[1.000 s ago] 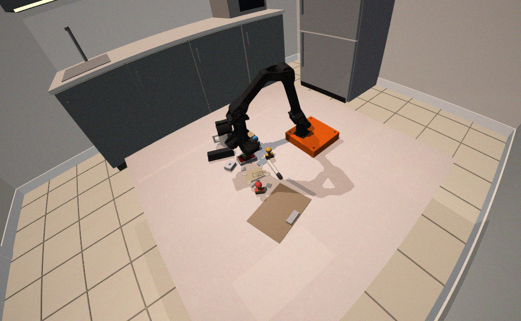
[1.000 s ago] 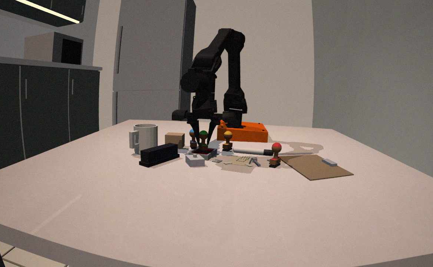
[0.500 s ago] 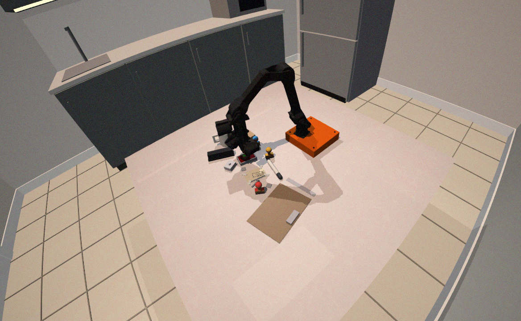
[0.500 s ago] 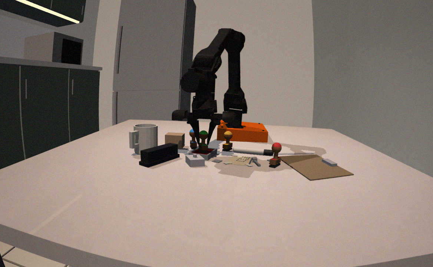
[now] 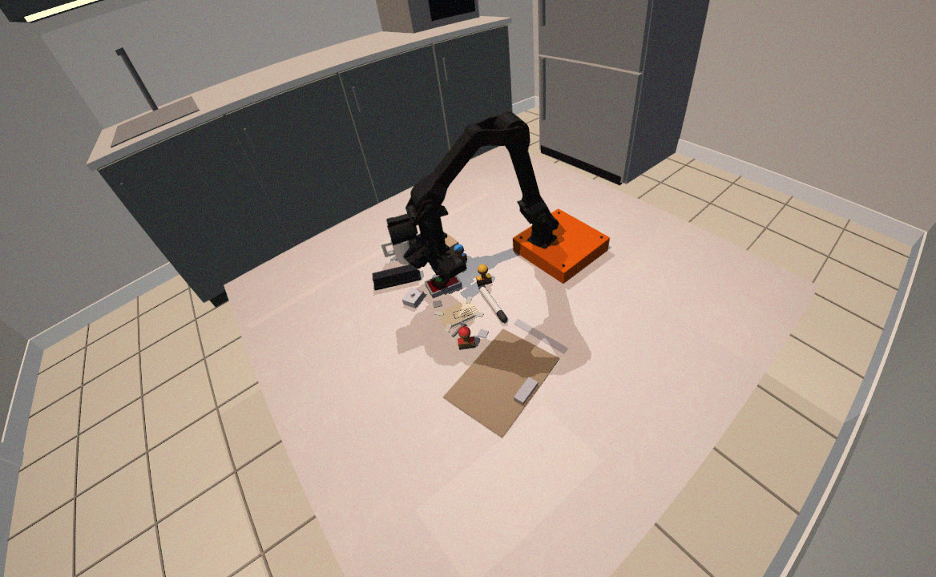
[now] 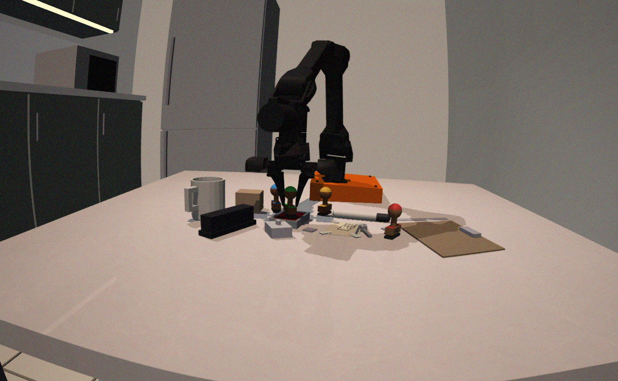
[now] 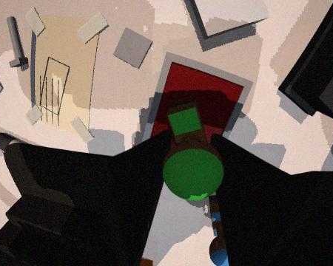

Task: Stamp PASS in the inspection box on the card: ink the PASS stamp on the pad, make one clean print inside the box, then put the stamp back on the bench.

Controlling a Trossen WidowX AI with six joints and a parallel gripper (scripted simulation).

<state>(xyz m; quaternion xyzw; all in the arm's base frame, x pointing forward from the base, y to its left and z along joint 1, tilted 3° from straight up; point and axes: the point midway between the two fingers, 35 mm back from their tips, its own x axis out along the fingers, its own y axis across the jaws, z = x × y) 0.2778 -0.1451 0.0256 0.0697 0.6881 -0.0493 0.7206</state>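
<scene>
My gripper tip is now 3 cm above the red ink pad. Also, from my gripper tip: green-knobbed stamp right at my gripper tip; then small grey block 9 cm ahead, 3 cm to the right, 2 cm below; then blue-knobbed stamp 10 cm behind, 3 cm to the right, 2 cm below.
</scene>
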